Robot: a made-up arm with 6 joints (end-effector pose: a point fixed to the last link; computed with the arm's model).
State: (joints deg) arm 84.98 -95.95 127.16 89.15 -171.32 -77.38
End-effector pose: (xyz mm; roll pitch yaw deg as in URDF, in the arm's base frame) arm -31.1 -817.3 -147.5 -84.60 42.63 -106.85
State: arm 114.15 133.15 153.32 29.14 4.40 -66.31
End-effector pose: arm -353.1 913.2 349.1 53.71 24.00 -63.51
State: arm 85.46 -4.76 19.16 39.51 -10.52 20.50
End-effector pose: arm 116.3 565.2 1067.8 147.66 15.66 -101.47
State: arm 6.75 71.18 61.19 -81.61 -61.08 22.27
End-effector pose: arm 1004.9 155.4 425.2 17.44 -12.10 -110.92
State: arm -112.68 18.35 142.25 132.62 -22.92 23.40
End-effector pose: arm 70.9 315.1 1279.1 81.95 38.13 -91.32
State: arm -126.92 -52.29 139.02 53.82 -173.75 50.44
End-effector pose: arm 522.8 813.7 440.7 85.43 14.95 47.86
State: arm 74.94 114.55 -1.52 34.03 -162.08 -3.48
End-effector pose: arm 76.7 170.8 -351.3 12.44 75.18 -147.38
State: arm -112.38 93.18 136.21 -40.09 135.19 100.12
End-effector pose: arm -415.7 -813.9 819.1 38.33 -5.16 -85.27
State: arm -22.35 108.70 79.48 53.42 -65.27 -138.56
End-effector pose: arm 916.1 -412.4 -16.0 59.30 -42.58 75.52
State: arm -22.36 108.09 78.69 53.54 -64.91 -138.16
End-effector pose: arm 916.2 -412.5 -13.6 59.65 -42.61 75.86
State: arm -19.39 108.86 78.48 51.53 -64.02 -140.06
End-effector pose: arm 931.2 -362.4 -29.5 57.95 -44.75 78.30
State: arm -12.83 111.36 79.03 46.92 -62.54 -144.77
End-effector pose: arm 953.3 -250.6 -67.7 53.89 -49.35 82.94
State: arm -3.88 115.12 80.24 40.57 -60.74 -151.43
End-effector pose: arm 959.4 -98.7 -120.3 48.58 -55.40 88.34
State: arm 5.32 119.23 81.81 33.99 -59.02 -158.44
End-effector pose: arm 937.6 51.8 -174.0 43.85 -61.32 92.56
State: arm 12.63 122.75 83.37 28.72 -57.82 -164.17
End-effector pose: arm 900.9 163.6 -216.8 41.18 -65.73 94.34
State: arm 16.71 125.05 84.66 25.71 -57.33 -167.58
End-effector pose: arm 873.1 221.6 -241.7 40.33 -68.04 94.30
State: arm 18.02 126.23 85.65 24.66 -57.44 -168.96
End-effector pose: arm 862.4 239.2 -251.1 40.20 -68.72 93.74
